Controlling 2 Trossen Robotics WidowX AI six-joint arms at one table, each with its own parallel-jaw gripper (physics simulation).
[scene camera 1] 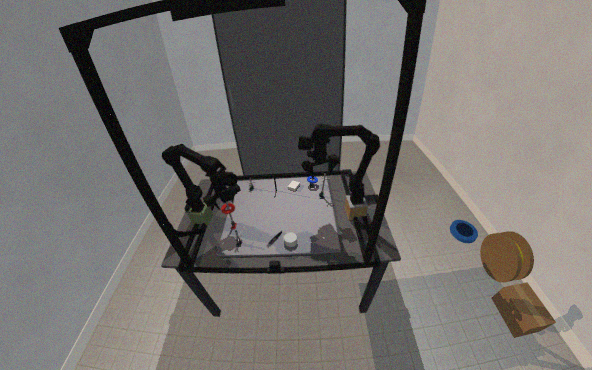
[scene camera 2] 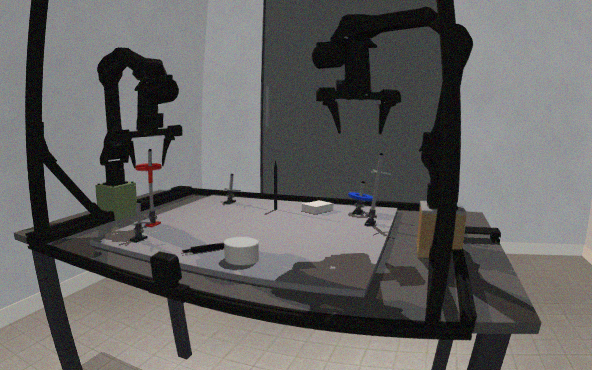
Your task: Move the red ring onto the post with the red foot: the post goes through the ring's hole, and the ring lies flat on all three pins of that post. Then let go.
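Frame: origin at the left arm's base, x ahead, y left, z up, level; metres.
Seen in the pictures: left gripper, fingertip midpoint: [scene camera 1: 226,206]; right gripper, fingertip midpoint: [scene camera 1: 321,176] [scene camera 2: 360,133]; left arm's base, origin of the base link: [scene camera 1: 198,208] [scene camera 2: 115,183]; right arm's base, origin of the base link: [scene camera 1: 356,200].
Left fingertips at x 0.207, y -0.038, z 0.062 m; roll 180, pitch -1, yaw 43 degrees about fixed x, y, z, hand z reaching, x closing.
Note:
Offsets run from my left fingertips to a thing's middle. "*": to the spot under its first point.
The red ring @(dx +0.018, dy -0.019, dz +0.004 m) [scene camera 1: 228,208] [scene camera 2: 148,167] is around the upper part of the post with the red foot @(* dx +0.010, dy -0.013, dz -0.142 m) [scene camera 1: 233,226] [scene camera 2: 152,200]. The post's tip sticks up through the hole, and the ring looks level. The three pins are hidden by the ring, so their contact is too small to tell. My left gripper [scene camera 2: 149,165] is open, with one fingertip at each side of the ring, apart from it or very close; its fingertips are unclear in scene camera 1. My right gripper [scene camera 2: 360,133] is open and empty, high above the back right of the table.
A blue ring @(dx +0.433, dy +0.375, dz -0.102 m) [scene camera 1: 312,179] [scene camera 2: 360,196] is on a short post at the back right, near a tall post @(* dx +0.504, dy +0.266, dz -0.074 m) [scene camera 2: 376,195]. A short post @(* dx +0.080, dy -0.121, dz -0.118 m) [scene camera 2: 139,227] stands front left. A black spike @(dx +0.201, dy +0.314, dz -0.078 m) [scene camera 2: 275,190], white block @(dx +0.312, dy +0.355, dz -0.138 m) [scene camera 2: 317,206], white cylinder @(dx +0.341, dy -0.091, dz -0.130 m) [scene camera 1: 290,240] [scene camera 2: 241,252] and black pen @(dx +0.254, dy -0.081, dz -0.142 m) [scene camera 2: 204,248] are also there.

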